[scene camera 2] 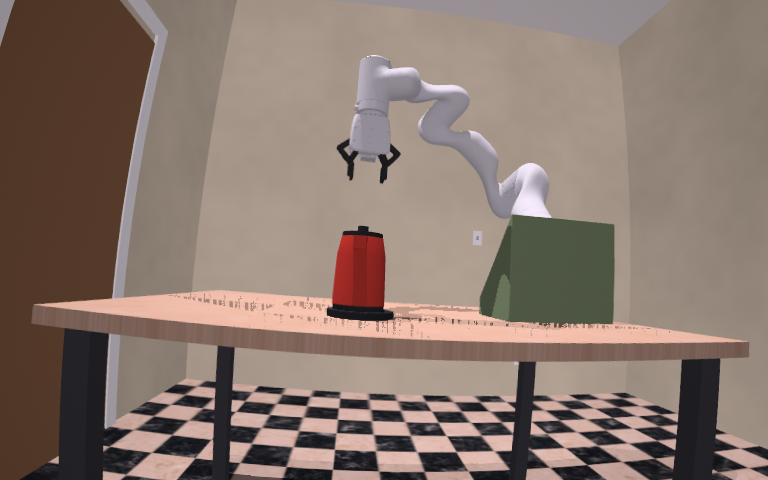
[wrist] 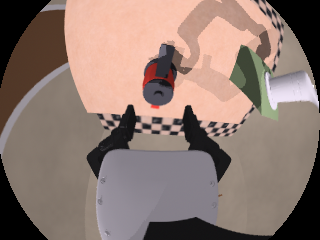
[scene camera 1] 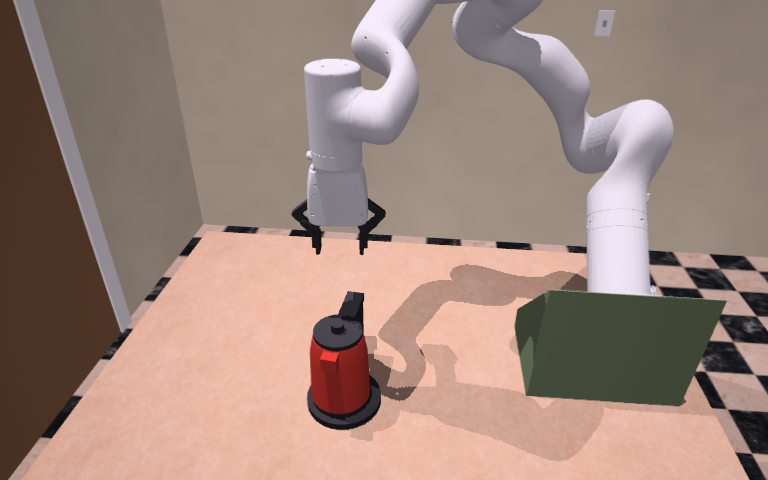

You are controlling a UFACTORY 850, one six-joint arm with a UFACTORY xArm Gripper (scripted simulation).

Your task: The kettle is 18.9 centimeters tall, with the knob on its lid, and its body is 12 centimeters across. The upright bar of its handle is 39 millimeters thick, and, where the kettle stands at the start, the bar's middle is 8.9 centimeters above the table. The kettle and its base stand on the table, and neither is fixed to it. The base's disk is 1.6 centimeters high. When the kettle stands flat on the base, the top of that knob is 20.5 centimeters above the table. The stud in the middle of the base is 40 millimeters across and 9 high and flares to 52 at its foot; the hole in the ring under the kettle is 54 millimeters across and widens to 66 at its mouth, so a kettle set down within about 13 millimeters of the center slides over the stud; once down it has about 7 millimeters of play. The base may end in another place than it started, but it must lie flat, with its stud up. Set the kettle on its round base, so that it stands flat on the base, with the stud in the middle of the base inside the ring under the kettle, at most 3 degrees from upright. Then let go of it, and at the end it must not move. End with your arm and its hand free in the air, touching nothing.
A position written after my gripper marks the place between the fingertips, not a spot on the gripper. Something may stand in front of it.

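Observation:
There is my gripper, which I see in scene camera 1 as the gripper [scene camera 1: 340,250], in scene camera 2 as the gripper [scene camera 2: 366,180], and in the wrist view as the gripper [wrist: 159,111]. I also see a red kettle [scene camera 2: 359,285]. A round dark base [scene camera 1: 370,409] is in view too.

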